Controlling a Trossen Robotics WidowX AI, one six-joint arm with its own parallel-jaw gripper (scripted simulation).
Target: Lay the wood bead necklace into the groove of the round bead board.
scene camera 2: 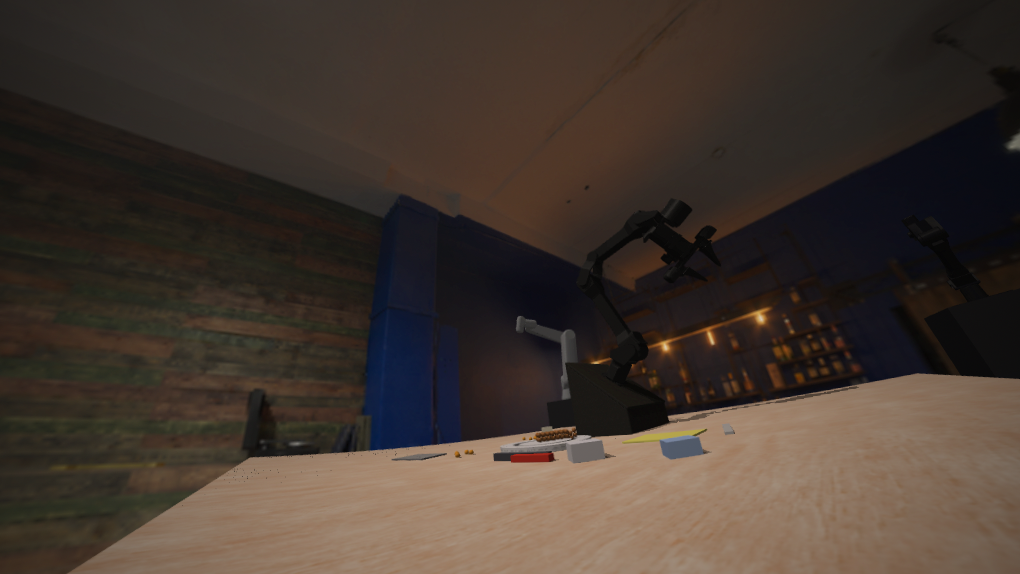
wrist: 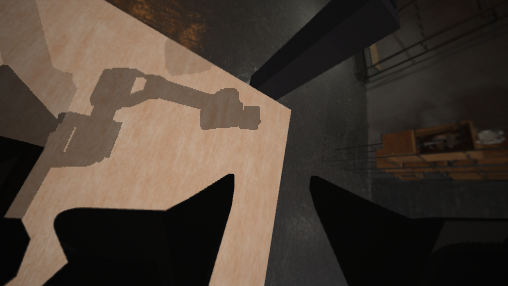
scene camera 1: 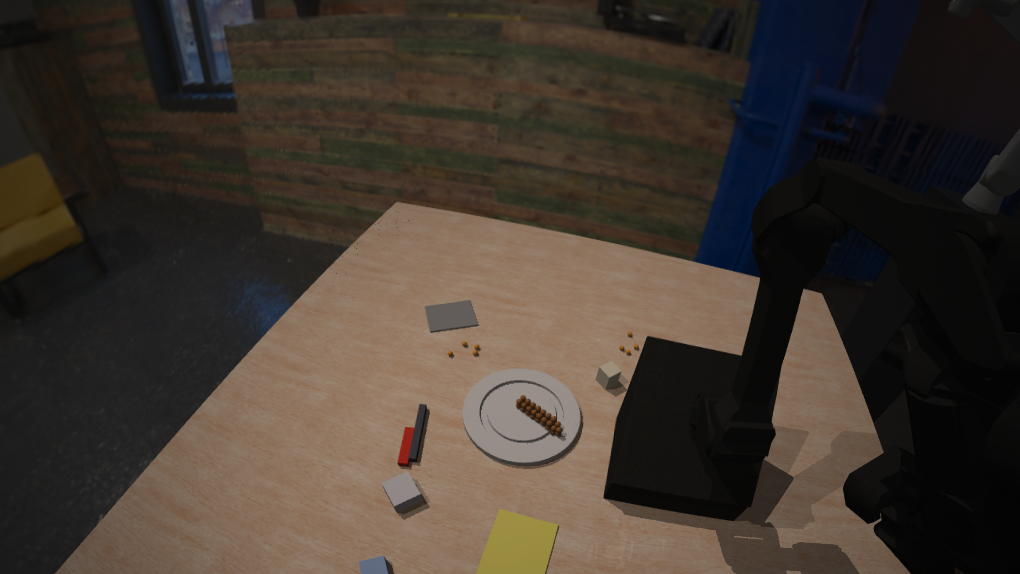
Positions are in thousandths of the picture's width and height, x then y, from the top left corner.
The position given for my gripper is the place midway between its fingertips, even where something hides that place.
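Grey tile visible (scene camera 1: 442, 551); in the wrist view the tile is out of frame. My gripper visible (scene camera 2: 700, 476), (wrist: 536, 635).
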